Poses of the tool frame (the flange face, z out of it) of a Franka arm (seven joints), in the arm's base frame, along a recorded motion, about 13 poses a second.
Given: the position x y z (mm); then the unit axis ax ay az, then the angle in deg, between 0 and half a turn.
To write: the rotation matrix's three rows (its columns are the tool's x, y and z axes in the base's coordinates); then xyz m. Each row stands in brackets. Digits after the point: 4 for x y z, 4 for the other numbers.
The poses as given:
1: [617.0 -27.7 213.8 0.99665 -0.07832 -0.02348 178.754]
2: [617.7 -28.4 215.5 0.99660 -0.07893 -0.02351 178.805]
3: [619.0 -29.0 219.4 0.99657 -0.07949 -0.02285 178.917]
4: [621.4 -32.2 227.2 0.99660 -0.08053 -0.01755 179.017]
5: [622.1 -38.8 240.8 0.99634 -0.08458 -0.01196 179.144]
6: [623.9 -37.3 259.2 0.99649 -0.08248 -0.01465 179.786]
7: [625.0 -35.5 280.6 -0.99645 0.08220 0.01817 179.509]
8: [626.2 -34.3 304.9 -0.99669 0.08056 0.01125 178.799]
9: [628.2 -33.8 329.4 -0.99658 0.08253 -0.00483 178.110]
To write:
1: [[0.9866 -0.1556 -0.0485], [-0.1566 -0.9875 -0.0180], [-0.0451 0.0253 -0.9987]], [0.6170 -0.0277 0.2138]
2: [[0.9864 -0.1568 -0.0485], [-0.1578 -0.9873 -0.0171], [-0.0452 0.0245 -0.9987]], [0.6177 -0.0284 0.2155]
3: [[0.9863 -0.1580 -0.0470], [-0.1589 -0.9872 -0.0152], [-0.0440 0.0225 -0.9988]], [0.6190 -0.0290 0.2194]
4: [[0.9864 -0.1602 -0.0364], [-0.1608 -0.9869 -0.0143], [-0.0336 0.0199 -0.9992]], [0.6214 -0.0322 0.2272]
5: [[0.9854 -0.1684 -0.0251], [-0.1687 -0.9856 -0.0129], [-0.0226 0.0169 -0.9996]], [0.6221 -0.0388 0.2408]
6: [[0.9860 -0.1643 -0.0295], [-0.1644 -0.9864 -0.0013], [-0.0289 0.0061 -0.9996]], [0.6239 -0.0373 0.2592]
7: [[0.9858 -0.1640 -0.0355], [-0.1637 -0.9864 0.0115], [-0.0369 -0.0056 -0.9993]], [0.6250 -0.0355 0.2806]
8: [[0.9868 -0.1608 -0.0207], [-0.1603 -0.9868 0.0227], [-0.0241 -0.0191 -0.9995]], [0.6262 -0.0343 0.3049]
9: [[0.9863 -0.1643 0.0123], [-0.1646 -0.9858 0.0321], [0.0069 -0.0337 -0.9994]], [0.6282 -0.0338 0.3294]
